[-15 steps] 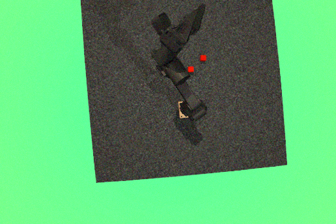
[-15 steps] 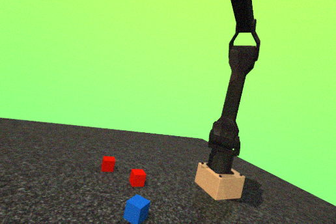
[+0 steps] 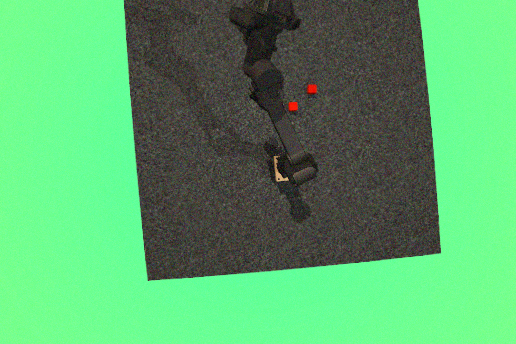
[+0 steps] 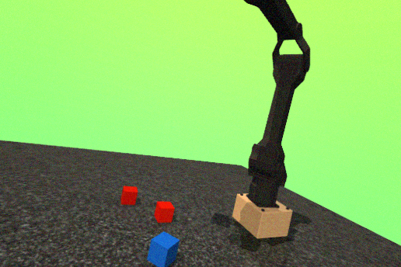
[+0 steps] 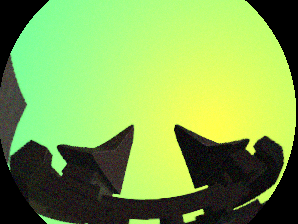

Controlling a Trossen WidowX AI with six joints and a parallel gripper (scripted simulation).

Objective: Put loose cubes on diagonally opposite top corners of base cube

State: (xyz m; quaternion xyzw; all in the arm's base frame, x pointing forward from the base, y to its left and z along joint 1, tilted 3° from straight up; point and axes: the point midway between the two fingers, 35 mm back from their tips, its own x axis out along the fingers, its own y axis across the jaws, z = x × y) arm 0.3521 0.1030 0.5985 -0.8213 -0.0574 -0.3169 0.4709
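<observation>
My gripper tip is 65 cm above the blue cube, 13 cm past it and 2 cm to the right of it. From my gripper tip the other things lie so: red cube: 65 cm below, 19 cm to the right, 8 cm behind.
</observation>
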